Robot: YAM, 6 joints.
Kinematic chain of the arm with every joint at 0, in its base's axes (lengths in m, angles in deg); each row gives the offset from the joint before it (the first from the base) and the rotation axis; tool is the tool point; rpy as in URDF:
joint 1: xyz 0 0 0.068 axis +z
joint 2: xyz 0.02 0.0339 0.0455 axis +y
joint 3: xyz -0.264 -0.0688 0 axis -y
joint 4: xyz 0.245 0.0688 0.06 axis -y
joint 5: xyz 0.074 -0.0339 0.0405 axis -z
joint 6: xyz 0.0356 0 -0.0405 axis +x
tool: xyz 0 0 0 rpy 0 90 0
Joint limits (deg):
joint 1: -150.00..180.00
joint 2: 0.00..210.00
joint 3: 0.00..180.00
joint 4: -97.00..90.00
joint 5: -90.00..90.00
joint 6: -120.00..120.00
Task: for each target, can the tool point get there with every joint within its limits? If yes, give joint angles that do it. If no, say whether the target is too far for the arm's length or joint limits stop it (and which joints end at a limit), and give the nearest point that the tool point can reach.
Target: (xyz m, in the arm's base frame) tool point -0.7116 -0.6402 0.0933
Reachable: no: too far | nearest point -0.4800 -0.4319 0.1000 | short by 0.312 m
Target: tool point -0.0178 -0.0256 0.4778
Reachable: yes | joints -95.55 26.81 68.35 -20.68 25.30 0.99
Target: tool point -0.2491 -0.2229 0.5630
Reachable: yes | joints 47.40 34.91 144.80 -22.18 -65.91 -74.55
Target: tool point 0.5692 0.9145 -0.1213
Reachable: no: too far | nearest point 0.3334 0.5357 -0.0222 | short by 0.457 m
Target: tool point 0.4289 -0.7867 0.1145
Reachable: no: too far | nearest point 0.3091 -0.5670 0.1142 | short by 0.250 m
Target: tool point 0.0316 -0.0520 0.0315
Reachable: yes | joints 118.65 193.77 16.72 -32.14 4.53 101.15
